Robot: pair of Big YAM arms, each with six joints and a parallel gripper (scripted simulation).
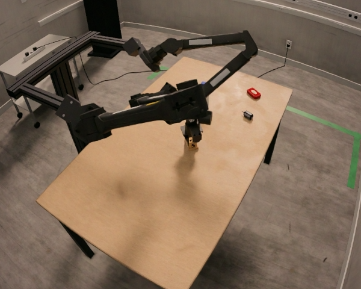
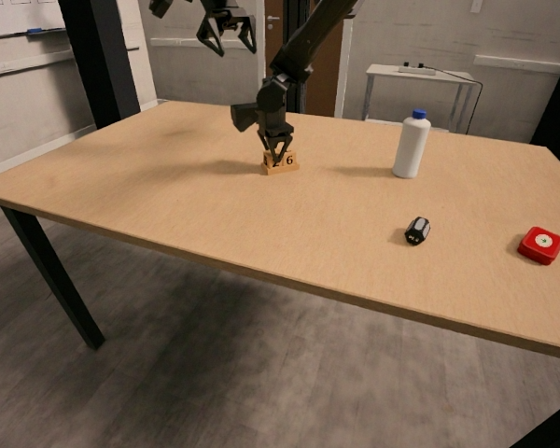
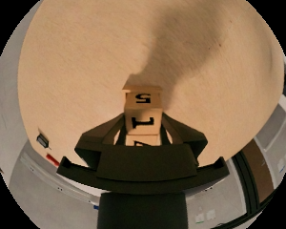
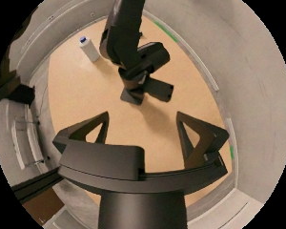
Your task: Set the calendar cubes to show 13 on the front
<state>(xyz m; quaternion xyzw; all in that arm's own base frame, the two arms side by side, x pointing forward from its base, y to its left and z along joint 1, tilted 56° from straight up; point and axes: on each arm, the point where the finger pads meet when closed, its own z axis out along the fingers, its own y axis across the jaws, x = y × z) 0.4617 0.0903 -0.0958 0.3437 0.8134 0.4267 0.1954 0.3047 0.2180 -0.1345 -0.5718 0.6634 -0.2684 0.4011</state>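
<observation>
Right now my left hand is 10 mm above the wooden digit cube. Also, from my left hand: white bottle (350 mm to the left, 60 mm behind, 40 mm above); then wooden cube (30 mm to the left, 20 mm behind, 10 mm below); then wooden tray (30 mm below, 10 mm to the left, 10 mm behind).
</observation>
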